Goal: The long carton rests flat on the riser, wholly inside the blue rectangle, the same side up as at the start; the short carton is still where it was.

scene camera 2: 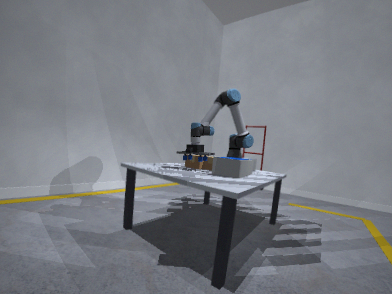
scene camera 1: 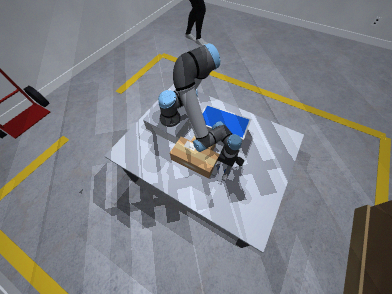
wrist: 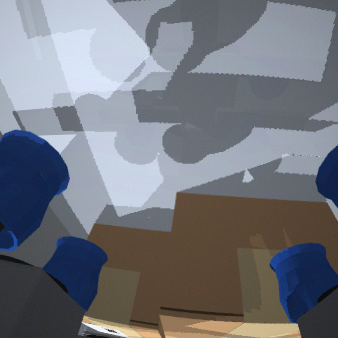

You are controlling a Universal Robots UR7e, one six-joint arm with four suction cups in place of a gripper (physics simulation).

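Where they show: hand at its tool point: (scene camera 2: 195, 160) (wrist: 188, 224); arm's base at its link origin: (scene camera 2: 234, 157) (scene camera 1: 170, 118).
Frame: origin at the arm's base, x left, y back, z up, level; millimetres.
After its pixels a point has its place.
Observation:
The long brown carton (scene camera 1: 192, 159) {x -231, y -301, z -6 mm} (scene camera 2: 194, 162) {x -168, y -443, z -61 mm} (wrist: 250, 220) {x -182, y -443, z -82 mm} lies flat on the table, its label side up. The short carton (scene camera 1: 212, 148) {x -75, y -378, z -43 mm} (scene camera 2: 209, 162) {x -66, y -377, z -48 mm} (wrist: 120, 250) {x -54, y -377, z -77 mm} lies close beside it on the riser side, partly hidden by the arm. The grey riser (scene camera 2: 232, 167) {x 200, y -546, z -44 mm} stands apart from both, and its blue rectangle (scene camera 1: 229, 121) {x 158, y -406, z 11 mm} (scene camera 2: 234, 158) {x 152, y -398, z 11 mm} bears no carton. My gripper (scene camera 1: 225, 167) {x -130, y -497, z -38 mm} (scene camera 2: 195, 157) {x -130, y -497, z -38 mm} (wrist: 187, 225) {x -130, y -497, z -38 mm} is open, holding nothing. Its four blue cups point down, low near the cartons' right ends in scene camera 1. Exact gaps are hard to tell.
The arm's base stands on a grey block (scene camera 1: 157, 127) {x -111, y 42, z -3 mm} at the table's back left. The white table (scene camera 1: 260, 220) {x -371, y -824, z -109 mm} (scene camera 2: 240, 189) {x 373, y -866, z -109 mm} carries everything. Off the table are a red hand truck (scene camera 1: 22, 120) (scene camera 2: 265, 145), a person (scene camera 1: 196, 22) and brown boxes (scene camera 1: 375, 250).

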